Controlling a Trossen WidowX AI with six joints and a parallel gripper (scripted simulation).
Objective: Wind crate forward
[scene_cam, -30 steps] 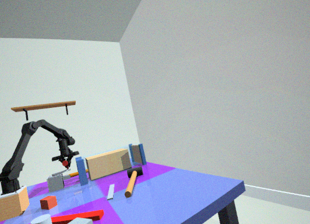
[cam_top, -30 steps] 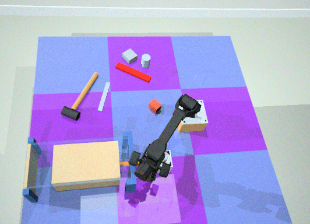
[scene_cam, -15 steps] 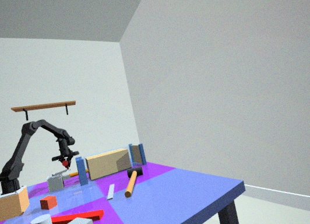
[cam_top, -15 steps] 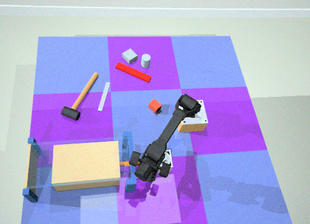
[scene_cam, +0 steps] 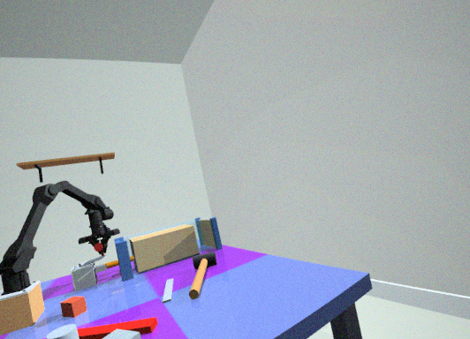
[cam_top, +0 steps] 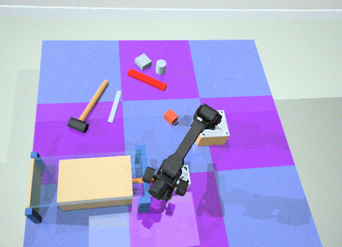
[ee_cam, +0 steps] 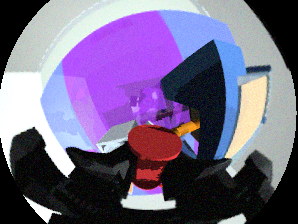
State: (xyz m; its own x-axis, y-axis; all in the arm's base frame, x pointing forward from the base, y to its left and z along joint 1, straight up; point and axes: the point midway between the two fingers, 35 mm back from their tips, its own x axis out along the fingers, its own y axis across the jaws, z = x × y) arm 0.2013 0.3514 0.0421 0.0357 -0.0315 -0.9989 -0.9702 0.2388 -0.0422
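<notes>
My gripper tip is now 90 mm past the winch, 80 mm to the left of it and 80 mm above it. From my gripper tip the other things lie so: winch handle 30 mm behind, 30 mm to the right, 10 mm below; grey strip 280 mm ahead, 440 mm to the right, 110 mm below; red knob 20 mm above.
</notes>
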